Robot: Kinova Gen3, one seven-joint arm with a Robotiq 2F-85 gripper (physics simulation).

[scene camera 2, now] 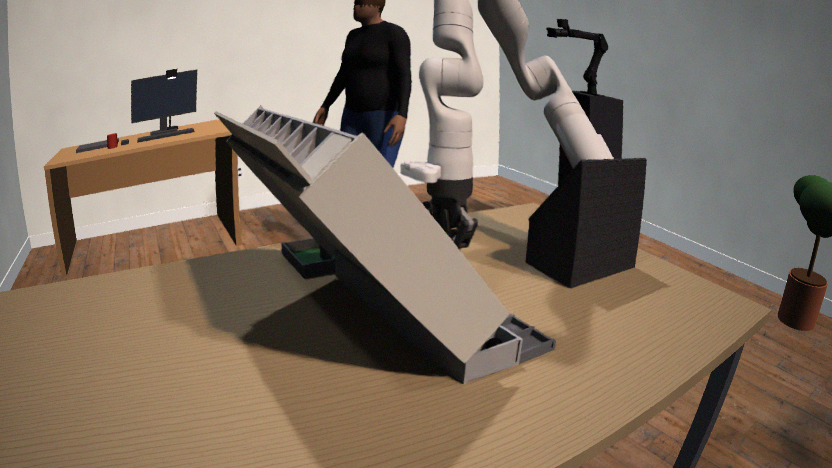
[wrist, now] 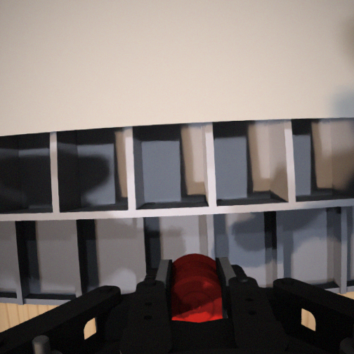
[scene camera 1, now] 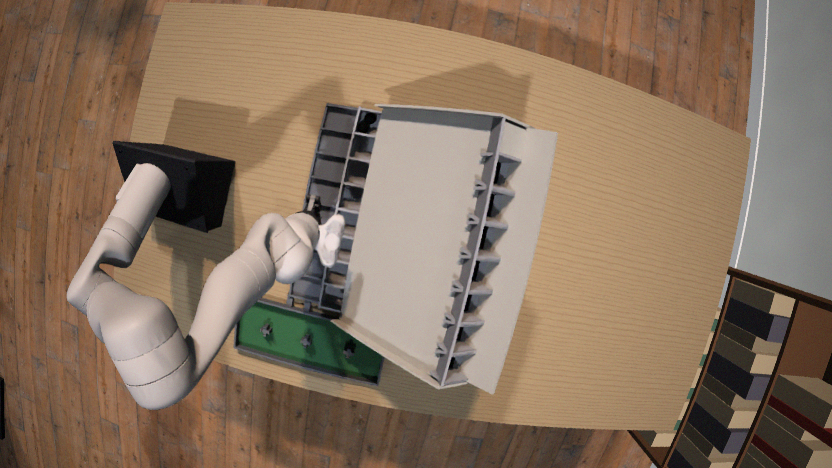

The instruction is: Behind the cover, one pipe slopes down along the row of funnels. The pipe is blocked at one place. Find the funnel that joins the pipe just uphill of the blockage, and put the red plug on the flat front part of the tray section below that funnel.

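My gripper (wrist: 194, 274) (scene camera 2: 457, 229) is shut on the red plug (wrist: 196, 295), which shows upright between the fingertips in the wrist view. The plug is over the flat front row of the grey tray (wrist: 100, 215) (scene camera 1: 347, 152), in front of the section between two dividers near the image middle. Its height above the tray is hard to tell. In scene camera 1 the arm hides the plug; in scene camera 2 the housing hides it. The pale cover (scene camera 1: 424, 192) (wrist: 175, 60) slopes up from the tray and hides the pipe. The funnels (scene camera 1: 478, 270) (scene camera 2: 285, 129) line its upper edge.
A black round object (scene camera 1: 367, 120) lies in the back-row section at the tray's top end in scene camera 1. A green-floored tray (scene camera 1: 250, 320) (scene camera 2: 308, 254) with three grey pegs adjoins the other end. The black arm base (scene camera 1: 197, 189) (scene camera 2: 605, 221) stands on the table.
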